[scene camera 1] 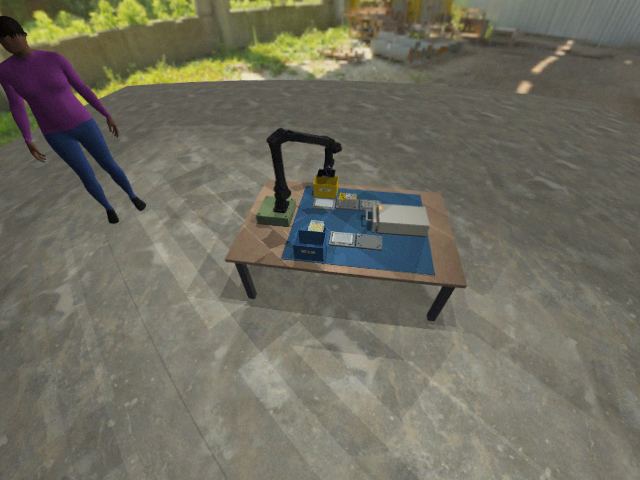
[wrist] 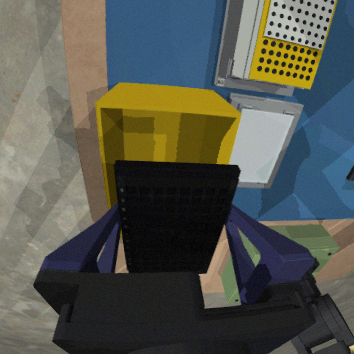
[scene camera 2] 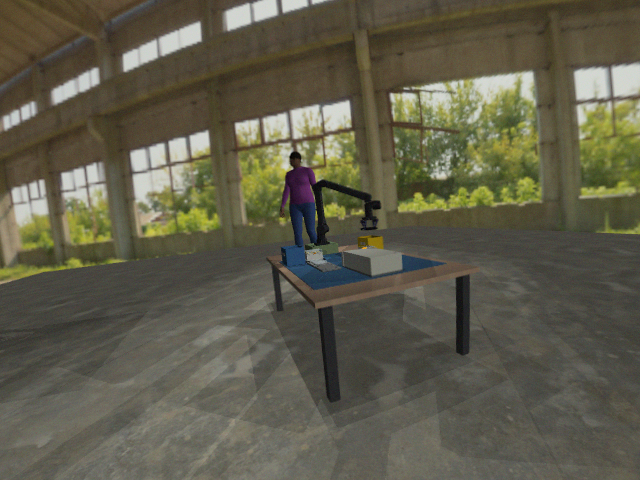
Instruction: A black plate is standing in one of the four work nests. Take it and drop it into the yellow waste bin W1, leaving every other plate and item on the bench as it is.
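Places are measured from the arm's base along level axes (x up, y right, z ahead), in metres.
Where they show: gripper, between the fingertips: (scene camera 1: 329, 173) (wrist: 173, 207) (scene camera 2: 370, 229); arm's base, origin of its link: (scene camera 1: 281, 207) (scene camera 2: 322, 244).
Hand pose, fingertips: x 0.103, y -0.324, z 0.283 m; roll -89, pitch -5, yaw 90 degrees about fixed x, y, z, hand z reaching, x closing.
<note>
Each offset is from my fingertips to the top centre of the thing. "pt": to the spot under its first point.
My gripper (scene camera 1: 326, 174) (scene camera 2: 369, 226) (wrist: 173, 207) is shut on the black plate {dx +0.014, dy +0.001, dz -0.021 m} (wrist: 175, 232), a dark plate with rows of small wells, gripped by its two long sides. In the wrist view the plate lies in front of the yellow waste bin W1 {dx -0.060, dy -0.004, dz -0.025 m} (scene camera 1: 325, 191) (scene camera 2: 371, 241) (wrist: 167, 99) and hides its near part. In scene camera 2 the gripper hangs above the bin with a visible gap. The bin stands upright at the table's back edge, and the part of its inside that shows holds no plate.
A nest with a white plate {pt dx -0.161, dy +0.157, dz -0.008 m} (scene camera 1: 324, 203) (wrist: 262, 145) stands beside the bin. A yellow rack {dx -0.104, dy +0.115, dz +0.159 m} (scene camera 1: 347, 196) (wrist: 285, 62) lies beyond. A blue bin {dx -0.060, dy +0.634, dz -0.005 m} (scene camera 1: 309, 251) (scene camera 2: 293, 255), a pale box-shaped machine {dx -0.074, dy +0.284, dz +0.551 m} (scene camera 1: 403, 219) (scene camera 2: 372, 260) and the green arm base (scene camera 1: 275, 211) (wrist: 305, 240) share the table.
</note>
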